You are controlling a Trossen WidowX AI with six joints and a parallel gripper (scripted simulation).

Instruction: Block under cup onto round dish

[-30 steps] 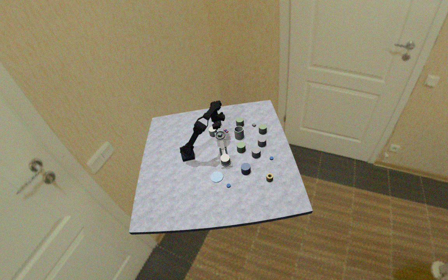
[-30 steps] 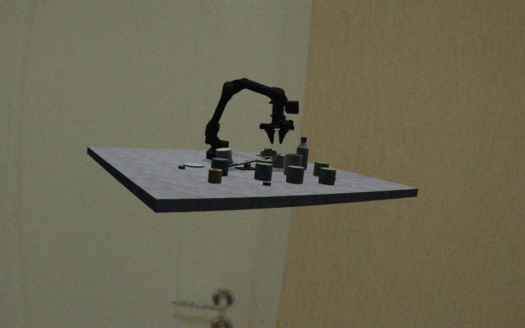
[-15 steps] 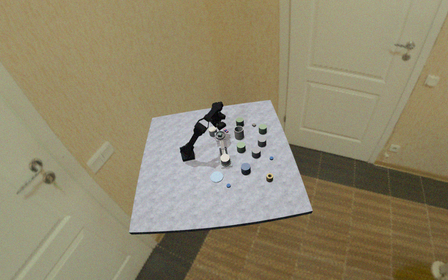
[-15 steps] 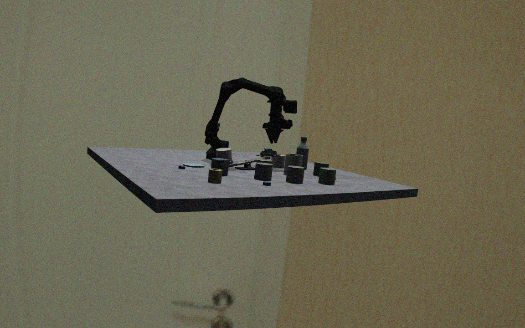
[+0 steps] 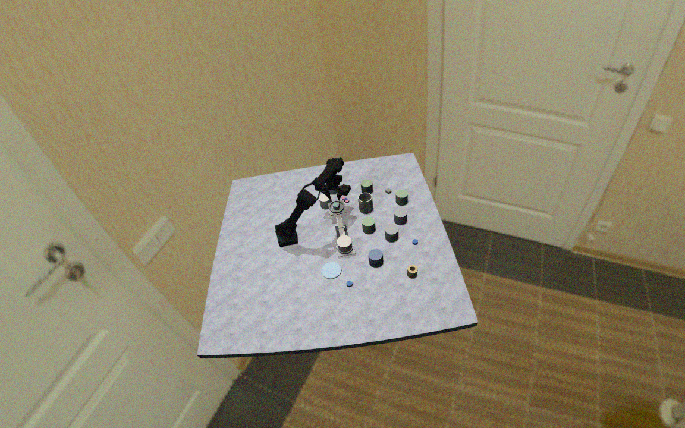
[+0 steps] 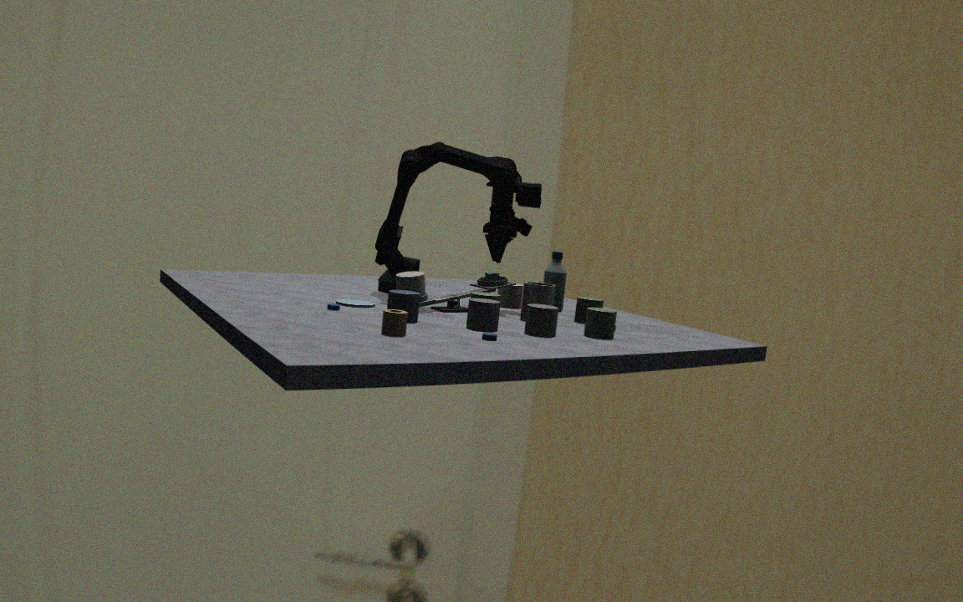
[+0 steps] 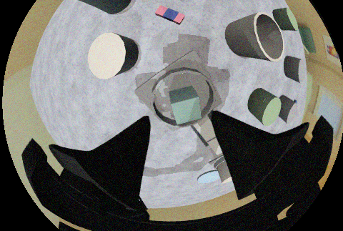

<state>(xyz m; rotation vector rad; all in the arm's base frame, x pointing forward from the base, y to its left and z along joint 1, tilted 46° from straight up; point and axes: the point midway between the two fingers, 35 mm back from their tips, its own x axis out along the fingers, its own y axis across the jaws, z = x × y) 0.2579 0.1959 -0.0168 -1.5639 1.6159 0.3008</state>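
The greenish block is 4 cm below my gripper tip and 1 cm to the right of it. The rest, counted from my gripper tip: balance beam 13 cm to the right, 9 cm below, 2 cm ahead; then pale blue round dish 38 cm to the right, 13 cm below, 4 cm behind.
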